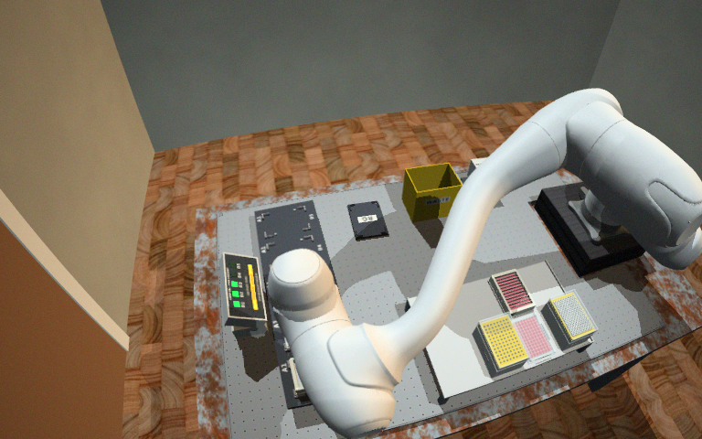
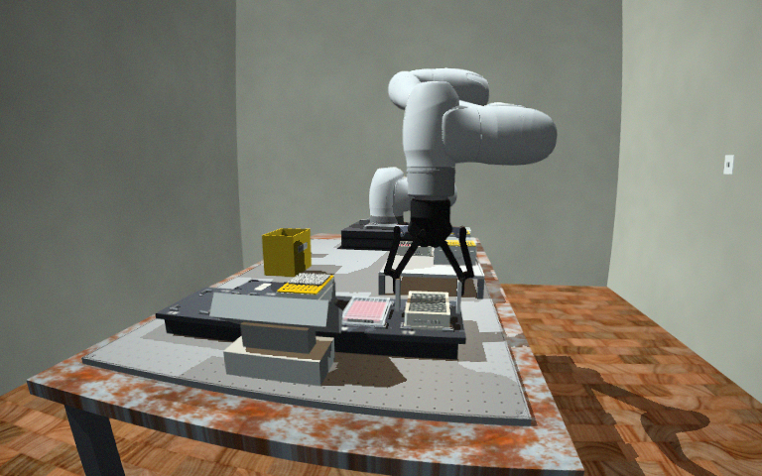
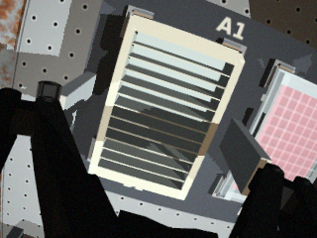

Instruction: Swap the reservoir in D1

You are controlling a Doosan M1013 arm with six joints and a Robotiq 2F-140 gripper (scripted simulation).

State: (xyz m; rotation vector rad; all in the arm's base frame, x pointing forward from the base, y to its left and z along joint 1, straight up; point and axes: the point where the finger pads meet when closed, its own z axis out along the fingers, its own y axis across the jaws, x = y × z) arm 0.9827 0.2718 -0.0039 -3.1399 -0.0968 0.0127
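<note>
Right now my hand is 2 cm above the cream 12-trough reservoir. From my hand the other things lie so: shelf label 48 cm behind, 19 cm to the right, 8 cm below; then yellow tip rack 24 cm to the right, 2 cm ahead, 1 cm above; then white shelf 49 cm behind, 3 cm below, 2 cm to the right.
</note>
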